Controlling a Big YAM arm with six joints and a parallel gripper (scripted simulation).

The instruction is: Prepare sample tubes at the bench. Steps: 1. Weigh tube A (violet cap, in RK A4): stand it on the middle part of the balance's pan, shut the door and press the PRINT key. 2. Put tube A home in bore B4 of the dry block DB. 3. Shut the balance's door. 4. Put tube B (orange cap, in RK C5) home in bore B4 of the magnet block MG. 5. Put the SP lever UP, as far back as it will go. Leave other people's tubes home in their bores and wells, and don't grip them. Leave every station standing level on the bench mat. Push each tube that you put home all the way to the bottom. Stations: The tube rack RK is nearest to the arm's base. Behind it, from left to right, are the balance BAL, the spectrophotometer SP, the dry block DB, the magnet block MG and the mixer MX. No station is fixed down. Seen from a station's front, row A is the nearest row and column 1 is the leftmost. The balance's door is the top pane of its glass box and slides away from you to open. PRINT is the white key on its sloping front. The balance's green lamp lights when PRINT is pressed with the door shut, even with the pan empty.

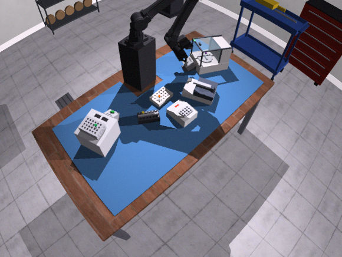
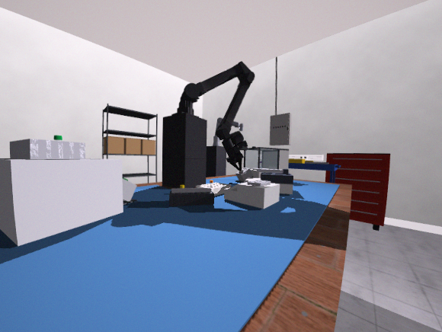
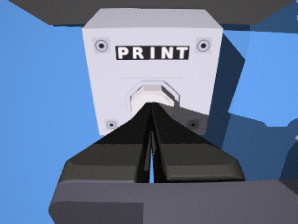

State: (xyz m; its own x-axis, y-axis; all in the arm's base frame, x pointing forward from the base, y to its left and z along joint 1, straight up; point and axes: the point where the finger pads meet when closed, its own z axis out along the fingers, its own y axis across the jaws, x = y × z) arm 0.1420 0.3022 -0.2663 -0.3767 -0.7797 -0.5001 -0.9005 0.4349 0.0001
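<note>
The print key lies 1 cm to the left of my hand and 1 cm below it. Round my hand: tube rack RK: 8 cm ahead, 32 cm to the right, 6 cm below; violet-capped tube: 7 cm ahead, 14 cm to the left, 3 cm above; SP lever: 23 cm ahead, 10 cm to the right, 1 cm above.
</note>
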